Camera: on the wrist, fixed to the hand. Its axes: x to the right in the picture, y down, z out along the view.
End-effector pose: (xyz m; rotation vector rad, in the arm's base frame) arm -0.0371 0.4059 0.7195 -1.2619 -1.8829 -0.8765
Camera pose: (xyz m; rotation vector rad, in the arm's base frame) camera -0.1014 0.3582 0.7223 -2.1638 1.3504 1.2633
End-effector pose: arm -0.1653 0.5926 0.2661 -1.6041 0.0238 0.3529
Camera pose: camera -0.1438 0.5685 0.3394 -0.2001 -1.5426 -2.1990
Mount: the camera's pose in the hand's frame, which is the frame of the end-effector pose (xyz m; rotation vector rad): -0.0019 -0.0744 -0.0297 0.0904 0.5940 -2.9366
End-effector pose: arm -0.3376 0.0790 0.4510 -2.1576 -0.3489 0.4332
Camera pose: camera -0.3333 0.0995 0.5284 0.1452 -2.0815 -1.5902
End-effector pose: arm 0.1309 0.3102 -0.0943 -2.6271 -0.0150 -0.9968
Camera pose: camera 0.1010 0.3716 -0.0523 -0.0341 2.3327 0.9779
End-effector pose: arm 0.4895 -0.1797 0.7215 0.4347 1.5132 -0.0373
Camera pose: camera 0.4394 -0.2400 0.7046 1.8459 -1.1168 1.9813
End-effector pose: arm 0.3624 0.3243 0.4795 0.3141 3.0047 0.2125
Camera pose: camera 0.3458 0.2480 0.4977 2.8318 -0.5409 0.1732
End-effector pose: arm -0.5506 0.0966 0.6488 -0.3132 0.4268 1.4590
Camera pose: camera -0.4794 0.0745 0.6195 -0.6946 0.0828 -1.5465
